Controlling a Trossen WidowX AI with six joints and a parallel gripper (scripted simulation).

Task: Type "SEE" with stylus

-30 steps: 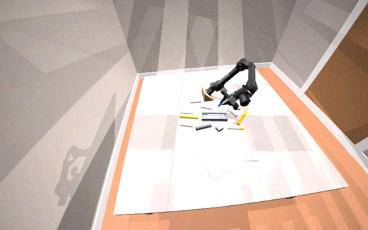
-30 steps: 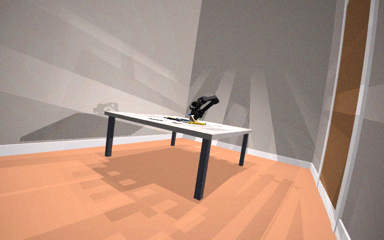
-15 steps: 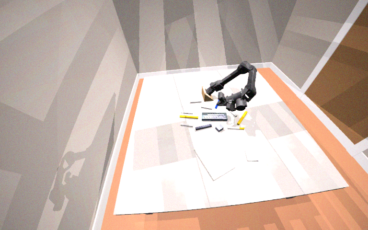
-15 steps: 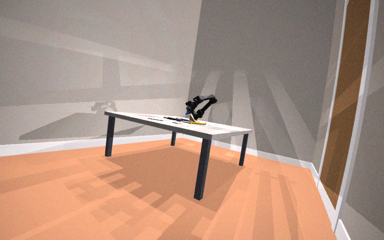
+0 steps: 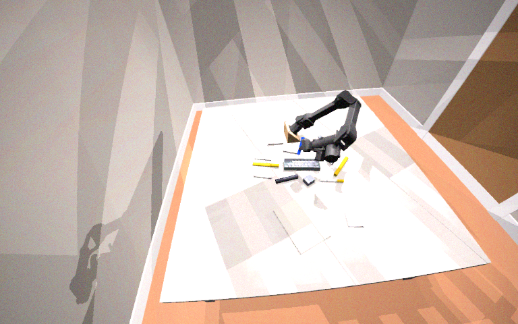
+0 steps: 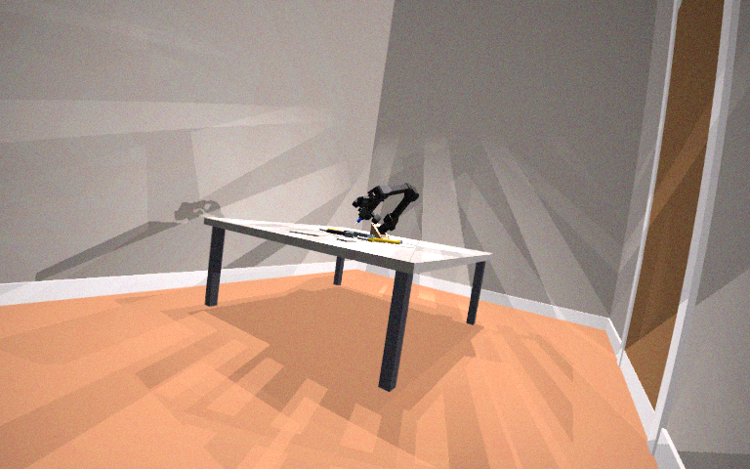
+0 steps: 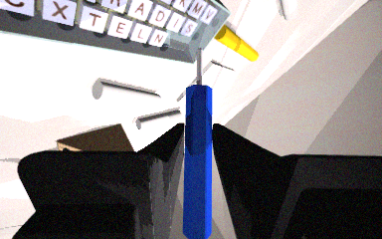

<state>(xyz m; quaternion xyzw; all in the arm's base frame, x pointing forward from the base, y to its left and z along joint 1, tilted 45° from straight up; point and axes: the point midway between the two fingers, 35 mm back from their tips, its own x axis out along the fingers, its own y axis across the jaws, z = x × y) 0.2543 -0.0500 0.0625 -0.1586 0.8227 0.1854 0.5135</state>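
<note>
The dark marker lies 110 mm ahead of my gripper tip, 80 mm to the right of it and 100 mm below it. Also, from my gripper tip: grey block: 130 mm ahead, 30 mm to the left, 100 mm below; stylus: 10 mm ahead, 10 mm below; paper sheet: 350 mm ahead, 60 mm to the right, 110 mm below.
</note>
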